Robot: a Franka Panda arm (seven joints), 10 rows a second.
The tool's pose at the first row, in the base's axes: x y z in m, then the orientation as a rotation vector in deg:
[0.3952, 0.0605, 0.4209, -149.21, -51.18, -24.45]
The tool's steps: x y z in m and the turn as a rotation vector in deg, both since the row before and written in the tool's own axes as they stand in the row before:
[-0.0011, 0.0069, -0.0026, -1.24, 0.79, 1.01]
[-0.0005, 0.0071, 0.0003, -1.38, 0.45, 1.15]
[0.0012, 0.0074, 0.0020, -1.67, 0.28, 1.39]
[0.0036, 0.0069, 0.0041, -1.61, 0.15, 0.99]
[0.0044, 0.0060, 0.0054, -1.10, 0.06, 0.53]
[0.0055, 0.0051, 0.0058, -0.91, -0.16, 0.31]
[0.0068, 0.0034, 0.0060, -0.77, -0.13, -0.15]
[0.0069, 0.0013, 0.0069, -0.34, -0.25, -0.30]
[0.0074, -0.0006, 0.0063, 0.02, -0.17, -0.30]
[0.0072, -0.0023, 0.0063, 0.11, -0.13, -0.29]
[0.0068, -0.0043, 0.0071, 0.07, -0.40, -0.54]
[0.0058, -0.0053, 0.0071, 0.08, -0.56, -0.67]
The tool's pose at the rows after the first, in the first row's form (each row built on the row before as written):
[0.3983, 0.0537, 0.4212, -150.32, -49.57, -25.87]
[0.4024, 0.0482, 0.4192, -151.73, -47.85, -26.90]
[0.4082, 0.0438, 0.4164, -153.53, -45.82, -27.81]
[0.4159, 0.0415, 0.4129, -155.20, -44.34, -28.62]
[0.4241, 0.0405, 0.4088, -156.31, -43.53, -29.15]
[0.4328, 0.0407, 0.4050, -157.29, -43.08, -29.34]
[0.4417, 0.0428, 0.4018, -158.02, -43.28, -29.59]
[0.4498, 0.0469, 0.3981, -158.38, -43.74, -29.49]
[0.4571, 0.0527, 0.3953, -158.37, -44.21, -29.31]
[0.4633, 0.0598, 0.3926, -158.26, -44.66, -29.13]
[0.4683, 0.0687, 0.3893, -158.24, -45.52, -28.66]
[0.4719, 0.0780, 0.3856, -158.25, -46.60, -27.99]

